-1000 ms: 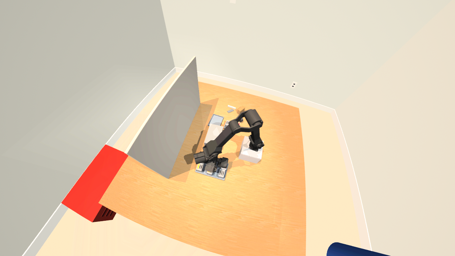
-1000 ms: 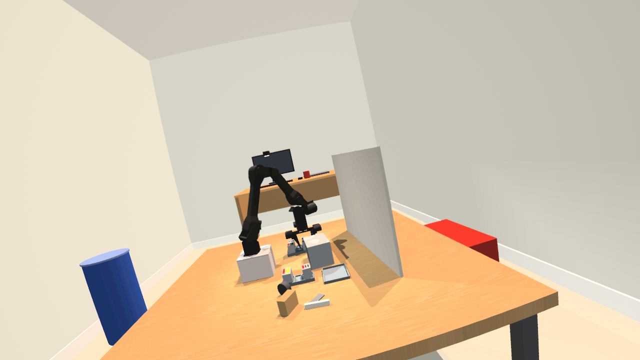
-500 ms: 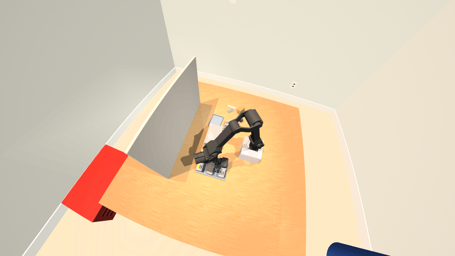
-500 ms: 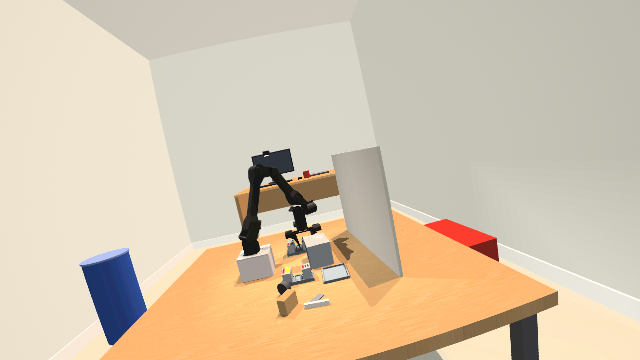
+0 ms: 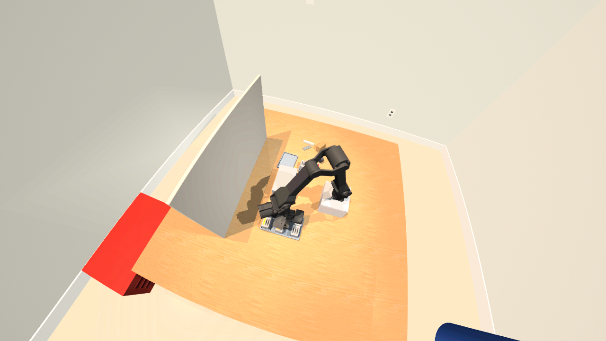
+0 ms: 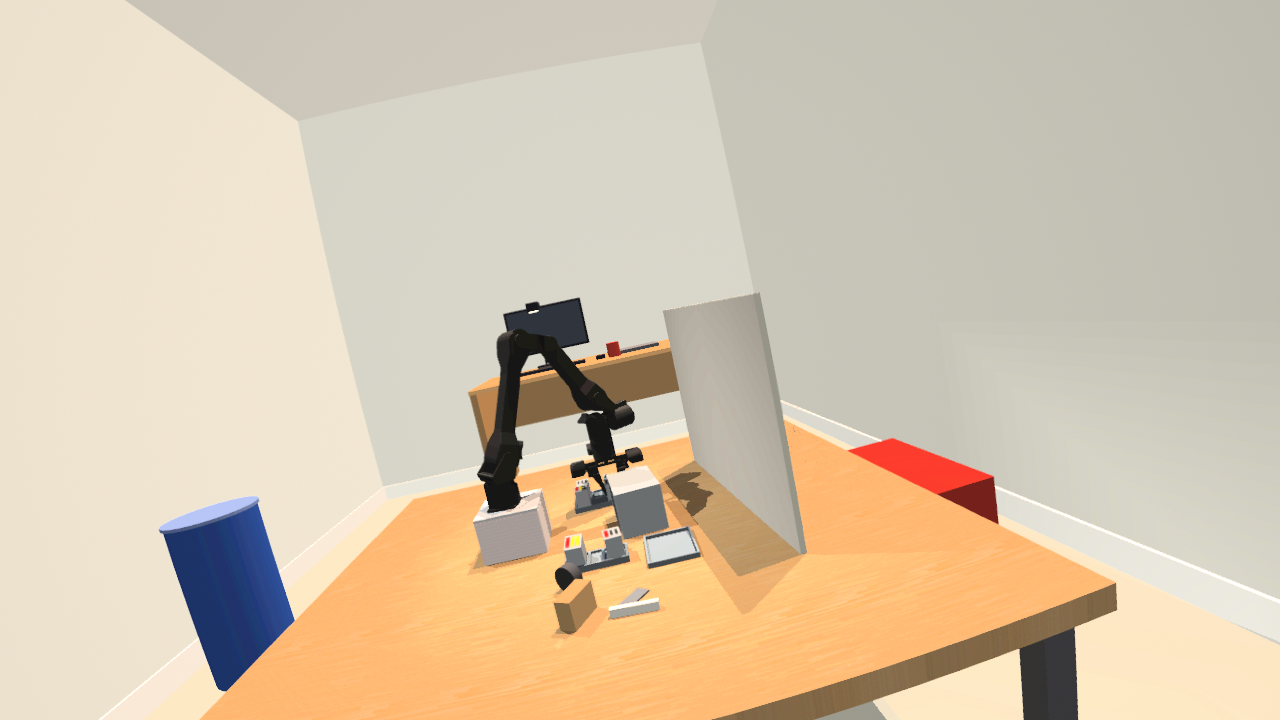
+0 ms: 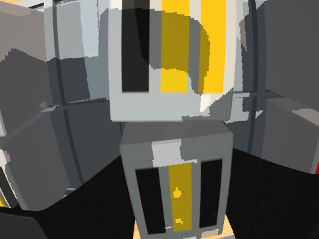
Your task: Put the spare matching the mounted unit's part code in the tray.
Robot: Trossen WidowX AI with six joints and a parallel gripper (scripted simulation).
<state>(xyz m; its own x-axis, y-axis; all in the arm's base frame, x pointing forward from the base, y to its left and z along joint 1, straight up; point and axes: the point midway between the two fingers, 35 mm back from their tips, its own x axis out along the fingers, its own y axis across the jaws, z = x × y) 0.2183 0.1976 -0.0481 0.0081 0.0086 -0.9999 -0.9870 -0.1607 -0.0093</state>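
My gripper tip is 13 cm short of the shallow grey tray, 35 cm to the left of it and 1 cm above it. Round my gripper tip: mounted unit (7 cm ahead, 16 cm to the right, 3 cm above); then grey panel (30 cm ahead, 13 cm to the right, 21 cm above).
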